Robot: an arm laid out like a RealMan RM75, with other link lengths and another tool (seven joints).
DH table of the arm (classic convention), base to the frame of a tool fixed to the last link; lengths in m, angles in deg. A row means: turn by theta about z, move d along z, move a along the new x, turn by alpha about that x. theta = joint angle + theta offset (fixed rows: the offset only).
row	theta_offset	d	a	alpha
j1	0	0.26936	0	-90
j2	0	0	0	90
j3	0	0.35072	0	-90
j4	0	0	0	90
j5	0	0.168	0	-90
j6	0	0	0	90
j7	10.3	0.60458	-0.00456	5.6
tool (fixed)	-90	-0.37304	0	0
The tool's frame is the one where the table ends.
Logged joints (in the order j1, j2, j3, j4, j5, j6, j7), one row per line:
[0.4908, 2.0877, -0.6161, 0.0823, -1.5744, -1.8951, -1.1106]
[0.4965, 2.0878, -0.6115, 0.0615, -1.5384, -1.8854, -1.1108]
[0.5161, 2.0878, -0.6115, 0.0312, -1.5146, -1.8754, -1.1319]
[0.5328, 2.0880, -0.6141, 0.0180, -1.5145, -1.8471, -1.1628]
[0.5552, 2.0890, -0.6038, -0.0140, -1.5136, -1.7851, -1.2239]
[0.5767, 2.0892, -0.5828, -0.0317, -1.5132, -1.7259, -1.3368]
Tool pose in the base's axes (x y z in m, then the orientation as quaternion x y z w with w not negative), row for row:
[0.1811, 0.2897, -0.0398, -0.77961, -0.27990, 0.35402, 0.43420]
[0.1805, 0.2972, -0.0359, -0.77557, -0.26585, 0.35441, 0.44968]
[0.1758, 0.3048, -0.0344, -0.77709, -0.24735, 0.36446, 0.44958]
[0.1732, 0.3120, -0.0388, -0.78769, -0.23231, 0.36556, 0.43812]
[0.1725, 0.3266, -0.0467, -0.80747, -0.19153, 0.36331, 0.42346]
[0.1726, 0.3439, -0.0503, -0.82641, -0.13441, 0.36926, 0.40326]
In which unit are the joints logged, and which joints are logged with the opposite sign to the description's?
The joints are logged in radians. Opposite sign: j4, j7.
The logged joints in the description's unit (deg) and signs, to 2 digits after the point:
[28.12, 119.62, -35.30, -4.72, -90.21, -108.58, 63.63]
[28.45, 119.62, -35.04, -3.52, -88.14, -108.03, 63.64]
[29.57, 119.62, -35.04, -1.79, -86.78, -107.45, 64.85]
[30.53, 119.63, -35.19, -1.03, -86.77, -105.83, 66.62]
[31.81, 119.69, -34.60, 0.80, -86.72, -102.28, 70.12]
[33.04, 119.70, -33.39, 1.82, -86.70, -98.89, 76.59]

